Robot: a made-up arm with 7 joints.
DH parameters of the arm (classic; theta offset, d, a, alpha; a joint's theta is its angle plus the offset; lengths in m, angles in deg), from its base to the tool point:
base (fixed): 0 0 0 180
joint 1: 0 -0.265 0 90
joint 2: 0 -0.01 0 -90
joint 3: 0 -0.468 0 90
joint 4: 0 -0.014 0 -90
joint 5: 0 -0.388 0 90
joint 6: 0 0 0 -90
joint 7: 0 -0.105 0 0
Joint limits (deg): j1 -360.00..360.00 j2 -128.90..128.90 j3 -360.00..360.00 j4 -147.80..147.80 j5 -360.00..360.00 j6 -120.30..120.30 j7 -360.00..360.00
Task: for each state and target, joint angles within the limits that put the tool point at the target. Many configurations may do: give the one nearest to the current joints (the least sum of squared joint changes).
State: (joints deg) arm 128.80 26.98 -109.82 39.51 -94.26 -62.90 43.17
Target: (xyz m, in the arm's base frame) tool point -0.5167 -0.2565 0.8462
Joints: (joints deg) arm 179.58 36.24 -99.90 37.72 -93.58 -86.95 43.17
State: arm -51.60 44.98 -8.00 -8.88 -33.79 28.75 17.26
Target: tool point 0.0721 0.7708 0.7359
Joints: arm -79.27 46.40 -15.17 18.37 -34.35 47.81 17.26
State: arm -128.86 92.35 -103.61 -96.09 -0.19 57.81 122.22
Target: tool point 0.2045 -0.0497 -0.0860
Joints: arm -92.66 128.90 -144.22 -137.97 9.01 45.36 122.22
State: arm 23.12 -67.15 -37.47 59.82 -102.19 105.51 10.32
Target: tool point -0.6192 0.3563 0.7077
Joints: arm 15.97 -65.11 -35.57 34.47 -109.88 85.20 10.32
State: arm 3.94 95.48 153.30 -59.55 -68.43 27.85 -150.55
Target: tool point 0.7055 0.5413 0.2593
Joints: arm -25.78 72.90 139.90 -43.55 -66.50 22.32 -150.55
